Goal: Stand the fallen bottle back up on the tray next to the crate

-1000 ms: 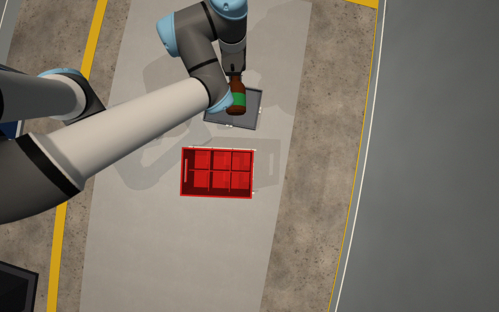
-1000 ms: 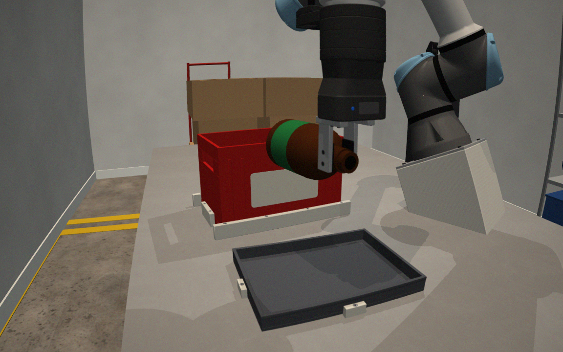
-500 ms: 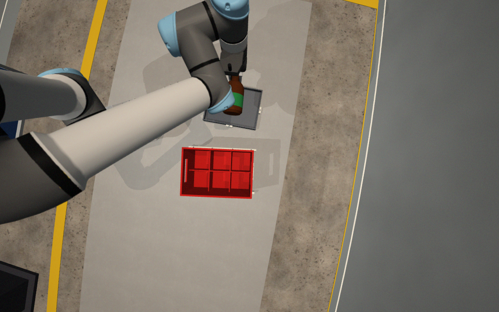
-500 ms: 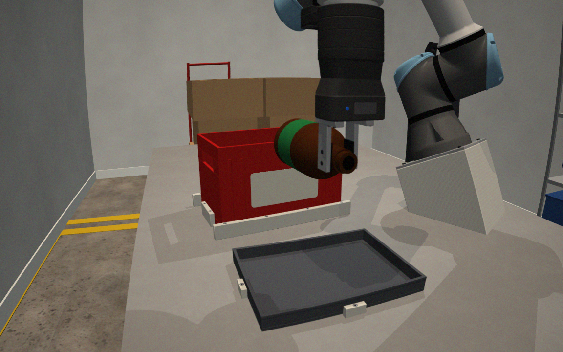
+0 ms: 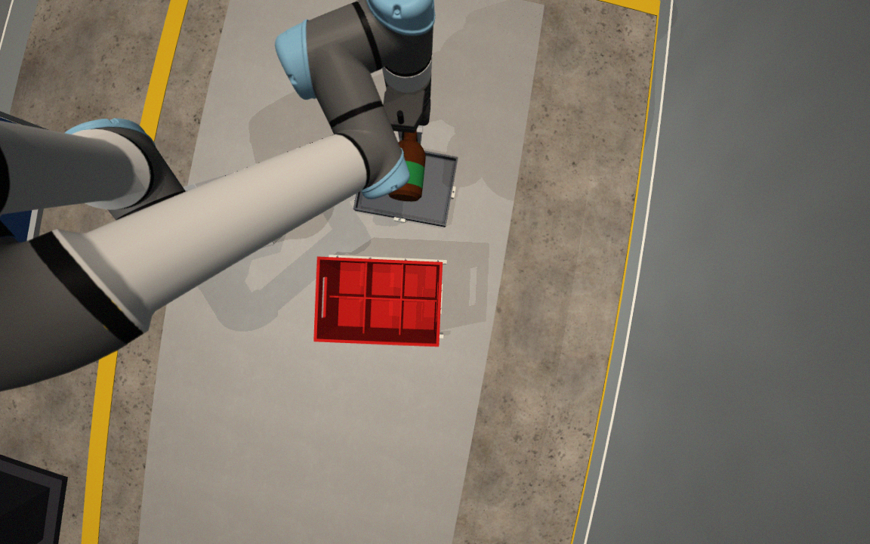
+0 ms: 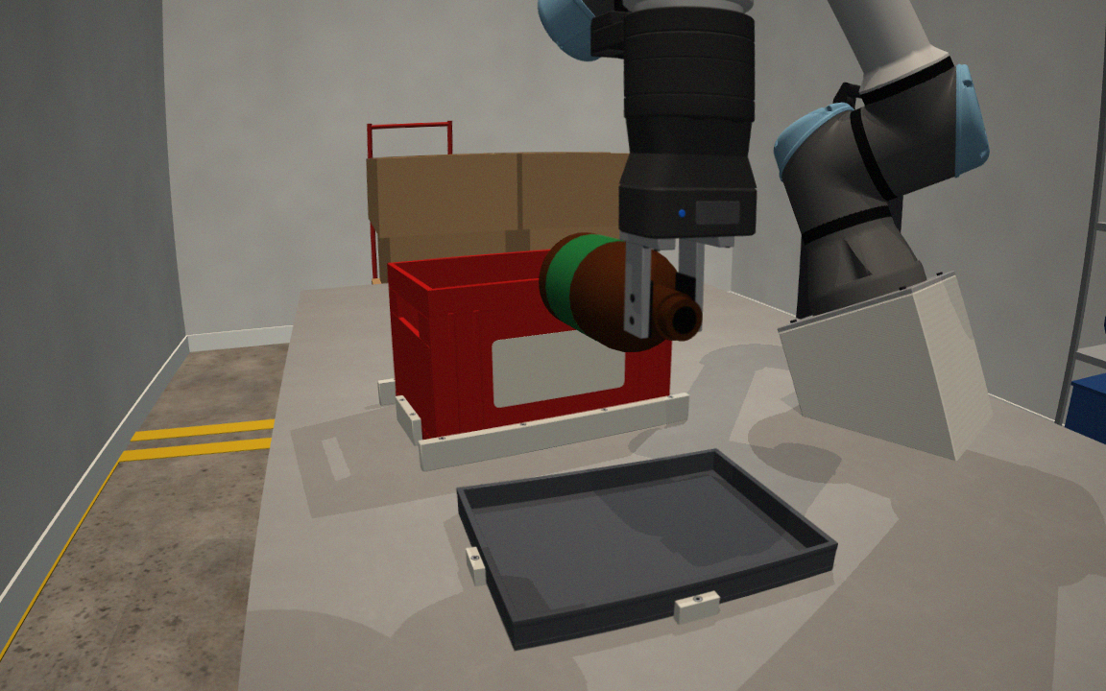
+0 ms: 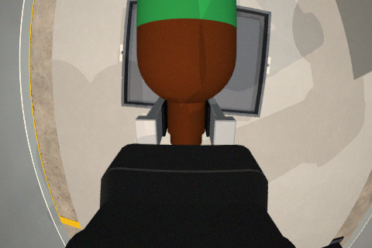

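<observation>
Right now my hand is 10 mm short of the bottle, 50 mm to the left of it and 10 mm above it. Also, from my hand: red crate: 20 mm ahead, 360 mm to the right, 120 mm below; dark grey tray: 10 mm behind, 50 mm to the right, 190 mm below.
</observation>
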